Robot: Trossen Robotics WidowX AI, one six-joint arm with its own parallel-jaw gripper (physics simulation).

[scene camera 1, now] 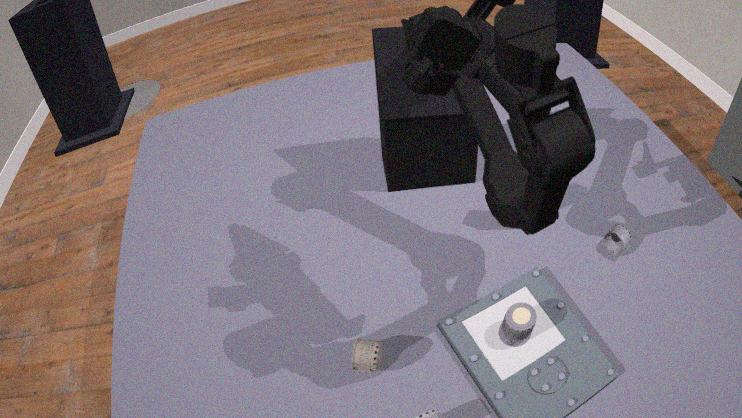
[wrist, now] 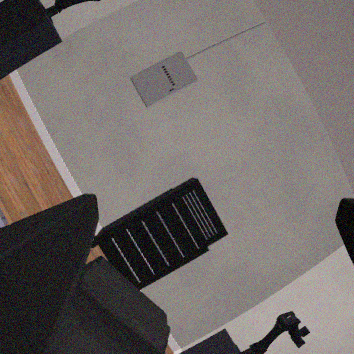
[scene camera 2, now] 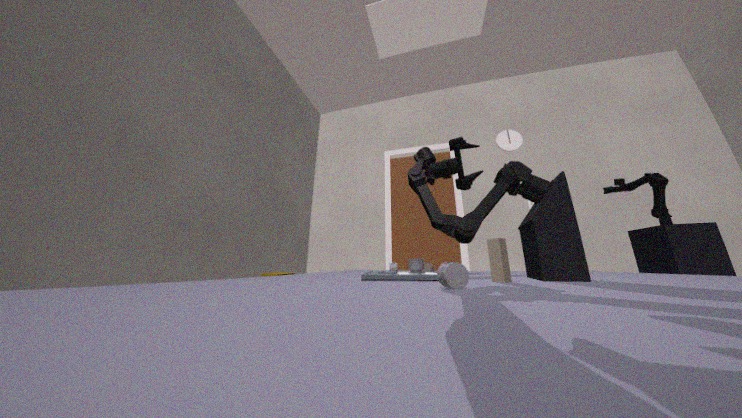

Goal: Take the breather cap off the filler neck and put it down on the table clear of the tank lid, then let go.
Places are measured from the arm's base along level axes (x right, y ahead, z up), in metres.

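Pixels of known places: gripper, fingertip midpoint: point(wrist: 221, 208) point(scene camera 2: 481, 158); arm's base, origin of the base link: point(scene camera 2: 544, 192).
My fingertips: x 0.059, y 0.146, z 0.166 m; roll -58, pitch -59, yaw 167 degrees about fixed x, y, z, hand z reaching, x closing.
Note:
Ahead of a thing's pixels: the offset from my fingertips to its top centre. "pt": to the spot under its first point.
The breather cap {dx -0.062, dy +0.248, dz -0.357 m} point(scene camera 1: 519, 322) point(scene camera 2: 416, 265) is a grey upright cylinder with a cream disc on top in scene camera 1. It stands over a white square on the grey-green tank lid {pt dx -0.162, dy +0.352, dz -0.402 m} point(scene camera 1: 594, 363) point(scene camera 2: 399, 278). The filler neck under it is hidden. My gripper point(scene camera 2: 480, 158) point(wrist: 221, 208) is open and empty, with its fingers wide apart. In scene camera 2 it is high above the table and points sideways toward the arm's base, well apart from the cap. The wrist view shows wall and floor between the fingers; the cap and the lid do not show there.
A beige ribbed cylinder {dx +0.148, dy +0.222, dz -0.369 m} point(scene camera 1: 366, 354) lies left of the lid, and a pale round part {dx -0.319, dy +0.159, dz -0.368 m} point(scene camera 1: 615, 241) lies behind it. A grey round part {pt dx -0.338, dy +0.160, dz -0.392 m} point(scene camera 2: 453, 275) and an upright beige block {dx -0.141, dy +0.030, dz -0.308 m} point(scene camera 2: 498, 260) stand near the lid in scene camera 2. A black pedestal point(scene camera 1: 430, 150) point(scene camera 2: 555, 244) bears my arm.

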